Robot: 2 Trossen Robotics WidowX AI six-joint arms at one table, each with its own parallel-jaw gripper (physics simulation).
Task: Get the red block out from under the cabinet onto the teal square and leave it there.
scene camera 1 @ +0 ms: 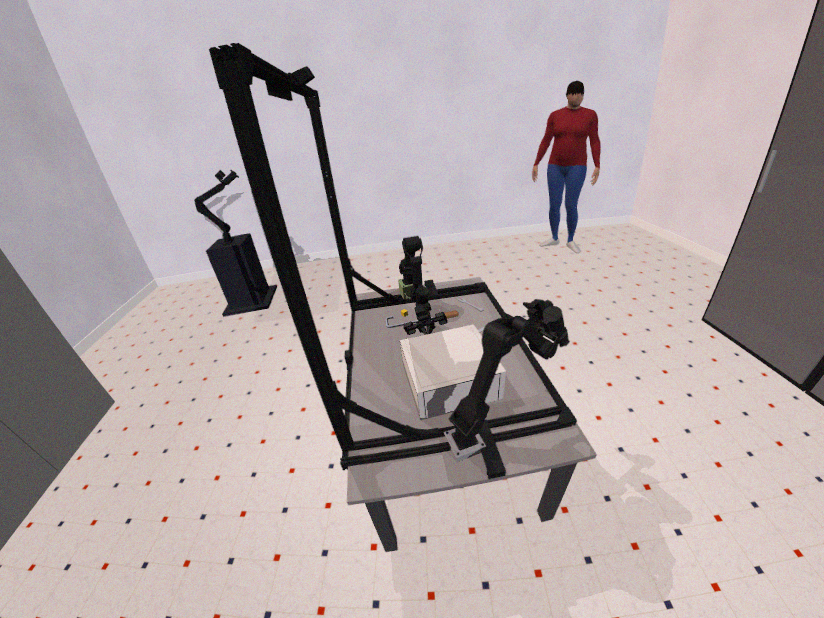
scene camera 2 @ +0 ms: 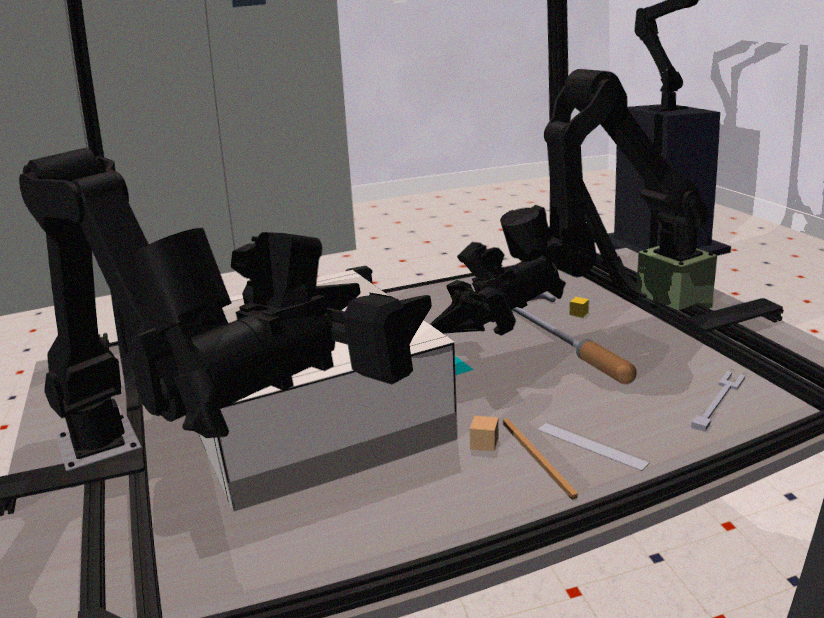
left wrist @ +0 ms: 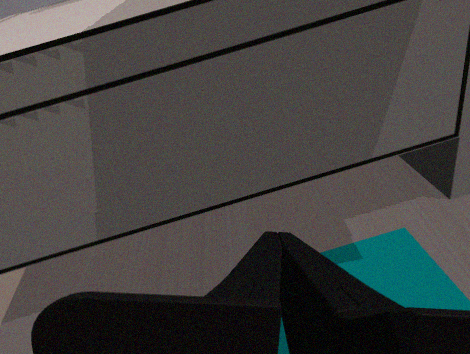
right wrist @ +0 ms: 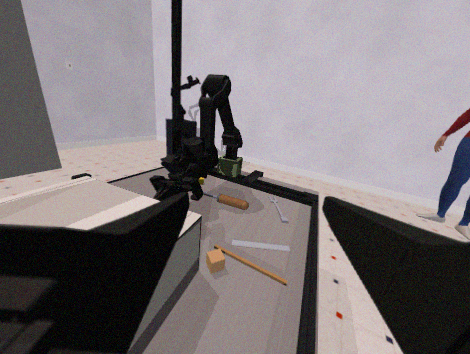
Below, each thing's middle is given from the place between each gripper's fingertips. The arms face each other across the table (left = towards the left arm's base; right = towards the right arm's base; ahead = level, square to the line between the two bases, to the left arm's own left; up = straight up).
Now: the tan cube (scene camera 2: 484,430) 90 mm behind my right hand, 140 mm to the left of it and 240 mm below it. Round my right hand: white cabinet (scene camera 2: 331,424): 260 mm behind, 30 mm to the right, 190 mm below; flat grey ruler (scene camera 2: 590,445): 10 mm behind, 250 mm to the left, 260 mm below; thin wooden stick (scene camera 2: 567,488): 30 mm behind, 180 mm to the left, 250 mm below.
My left hand is 2 cm past the teal square (left wrist: 394,264) and 7 cm above it. Round my left hand: tan cube (21 cm ahead, 3 cm to the right, 5 cm below); then white cabinet (3 cm ahead, 20 cm to the right); then wooden-handled tool (scene camera 2: 621,370) (2 cm ahead, 26 cm to the left, 5 cm below).
